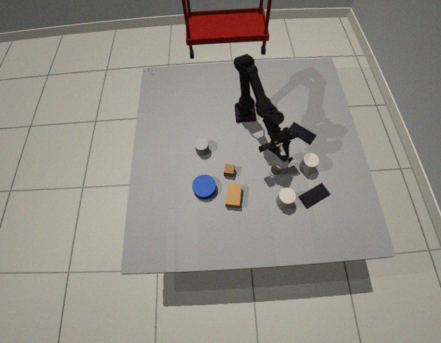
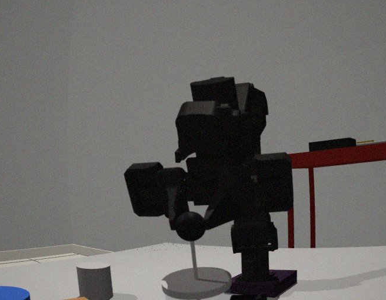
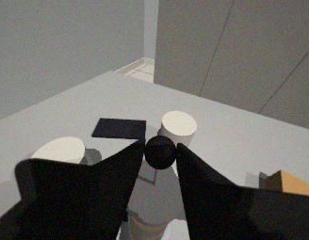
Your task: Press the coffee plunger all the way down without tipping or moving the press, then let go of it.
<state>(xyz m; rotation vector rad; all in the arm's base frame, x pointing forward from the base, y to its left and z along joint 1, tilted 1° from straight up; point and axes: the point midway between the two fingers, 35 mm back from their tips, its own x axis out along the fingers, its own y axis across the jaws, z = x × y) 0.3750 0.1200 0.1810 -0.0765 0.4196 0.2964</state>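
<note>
My gripper tip is 20 mm past the coffee press, 10 mm to the right of it and 100 mm above it. The rest, counted from my gripper tip: grey cylinder 200 mm behind, 390 mm to the right, 160 mm below; then blue disc 30 mm ahead, 400 mm to the right, 170 mm below.
</note>
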